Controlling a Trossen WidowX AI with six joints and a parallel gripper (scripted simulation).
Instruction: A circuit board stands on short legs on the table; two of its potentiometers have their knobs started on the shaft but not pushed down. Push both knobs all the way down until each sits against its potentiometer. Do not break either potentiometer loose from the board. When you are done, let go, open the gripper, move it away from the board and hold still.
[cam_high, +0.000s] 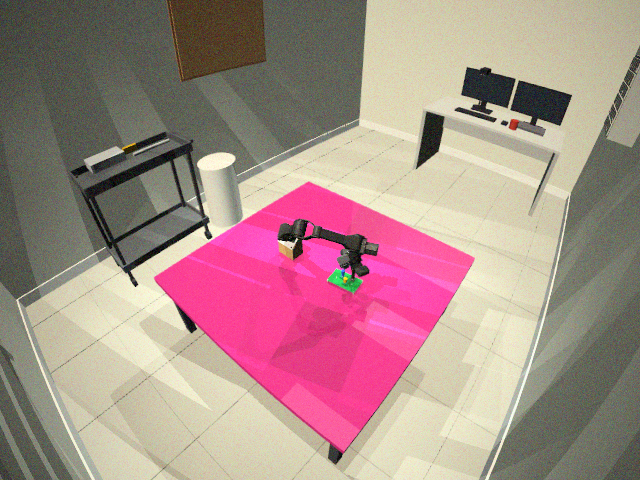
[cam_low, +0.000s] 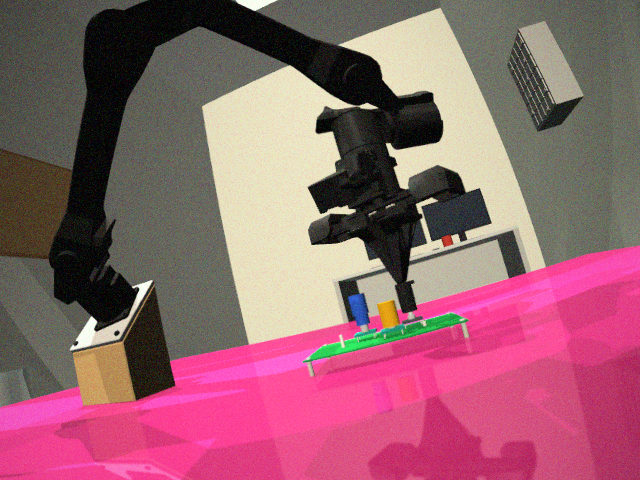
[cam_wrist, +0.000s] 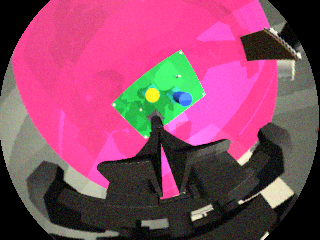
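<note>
Now: the black knob 1 cm below my gripper tip. Also, from my gripper tip: blue knob 5 cm behind, 2 cm below, 1 cm to the right.
</note>
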